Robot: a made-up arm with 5 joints. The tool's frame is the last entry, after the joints.
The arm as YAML. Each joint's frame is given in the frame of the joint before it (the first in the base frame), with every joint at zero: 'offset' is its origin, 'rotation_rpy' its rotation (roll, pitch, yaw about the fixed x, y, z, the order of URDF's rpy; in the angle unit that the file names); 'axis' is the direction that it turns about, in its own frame. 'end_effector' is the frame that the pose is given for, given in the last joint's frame.
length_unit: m
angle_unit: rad
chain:
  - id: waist
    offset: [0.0, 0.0, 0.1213]
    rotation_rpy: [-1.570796, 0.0, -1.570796]
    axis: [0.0, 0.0, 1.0]
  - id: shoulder
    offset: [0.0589, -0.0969, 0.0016]
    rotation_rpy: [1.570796, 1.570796, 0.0]
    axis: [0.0, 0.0, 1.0]
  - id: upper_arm
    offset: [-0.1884, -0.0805, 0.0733]
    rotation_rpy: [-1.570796, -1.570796, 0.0]
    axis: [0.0, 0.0, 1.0]
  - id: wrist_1
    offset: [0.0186, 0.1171, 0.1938]
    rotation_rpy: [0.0, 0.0, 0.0]
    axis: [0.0, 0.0, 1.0]
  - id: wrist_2
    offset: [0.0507, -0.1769, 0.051]
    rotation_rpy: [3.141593, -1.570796, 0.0]
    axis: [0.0, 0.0, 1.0]
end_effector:
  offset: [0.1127, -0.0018, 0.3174]
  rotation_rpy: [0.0, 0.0, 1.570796]
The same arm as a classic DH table. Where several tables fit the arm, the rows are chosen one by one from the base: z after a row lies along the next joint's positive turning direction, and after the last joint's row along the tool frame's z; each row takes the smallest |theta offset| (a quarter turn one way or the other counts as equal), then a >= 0, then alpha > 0; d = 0 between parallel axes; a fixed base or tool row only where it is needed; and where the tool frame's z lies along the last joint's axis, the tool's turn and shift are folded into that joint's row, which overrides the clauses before.
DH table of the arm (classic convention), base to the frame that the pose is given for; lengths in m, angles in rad. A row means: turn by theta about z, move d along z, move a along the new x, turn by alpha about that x. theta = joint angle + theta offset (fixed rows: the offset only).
base (fixed): a 0, alpha 1.5708, d 0.1213, theta_offset 1.5708
waist: a -0.0589, alpha -1.5708, d 0.0016, theta_offset 0
shoulder: a 0.1884, alpha 1.5708, d 0.1702, theta_offset -1.5708
upper_arm: a -0.1186, alpha 0, d 0, theta_offset -0.1575
wrist_1: a 0.1769, alpha -1.5708, d 0.1643, theta_offset 0.1575
wrist_2: a -0.1127, alpha 0, d 0, theta_offset 1.5548
tool (fixed): a 0, alpha 0, d 0.3681, theta_offset -1.5548

